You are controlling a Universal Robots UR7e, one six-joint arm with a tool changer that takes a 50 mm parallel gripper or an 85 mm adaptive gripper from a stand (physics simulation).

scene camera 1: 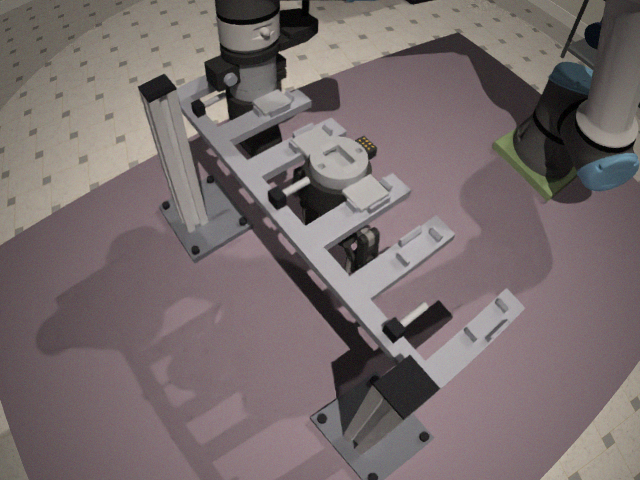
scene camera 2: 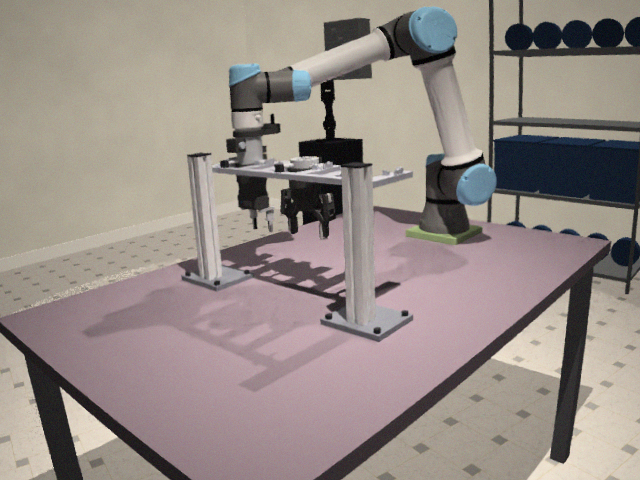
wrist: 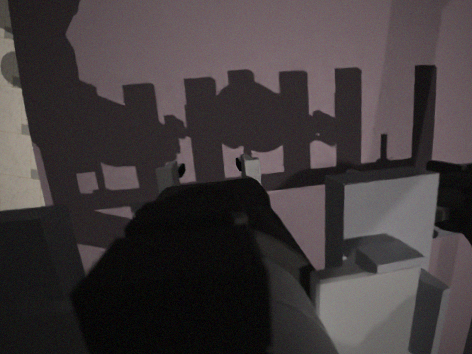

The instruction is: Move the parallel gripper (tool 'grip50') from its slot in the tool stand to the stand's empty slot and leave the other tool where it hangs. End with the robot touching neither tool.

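Where they show: arm's base at its link origin: (scene camera 1: 543,151) (scene camera 2: 444,227).
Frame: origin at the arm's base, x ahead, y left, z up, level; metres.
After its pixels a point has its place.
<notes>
The parallel gripper (scene camera 1: 253,93) @[x 0.582, y -0.176, z 0.280 m] (scene camera 2: 262,219) (wrist: 210,169) hangs in the stand's far end slot, with its side plate (scene camera 1: 273,103) @[x 0.579, y -0.124, z 0.268 m] resting on a fork arm. The robot's wrist (scene camera 1: 248,33) @[x 0.598, y -0.143, z 0.375 m] (scene camera 2: 247,118) @[x 0.605, y -0.146, z 0.371 m] sits directly on top of it, with no gap visible between them. Its two fingers point down, spread apart with nothing between them. The other tool, the adaptive gripper (scene camera 1: 338,162) (scene camera 2: 307,206), hangs in the middle slot with its round top face bare. The empty slot lies at the near end, between one fork arm (scene camera 1: 387,271) @[x 0.600, y 0.135, z 0.262 m] and the end fork arm (scene camera 1: 449,359) @[x 0.604, y 0.242, z 0.262 m].
The stand's two posts (scene camera 1: 175,155) @[x 0.703, y -0.204, z 0.172 m] (scene camera 2: 359,248) @[x 0.682, y 0.260, z 0.146 m] rise from bolted base plates on the table (scene camera 1: 279,403) @[x 0.734, y 0.132, z -0.020 m] (scene camera 2: 180,413) @[x 1.074, y 0.247, z -0.020 m]. Black-tipped pins stick out from the rail (scene camera 1: 305,232) @[x 0.643, y 0.057, z 0.262 m] at the slots. The robot's green base (scene camera 1: 542,183) @[x 0.077, y 0.060, z 0.000 m] (scene camera 2: 444,236) @[x 0.075, y 0.050, z -0.003 m] stands behind the stand.
</notes>
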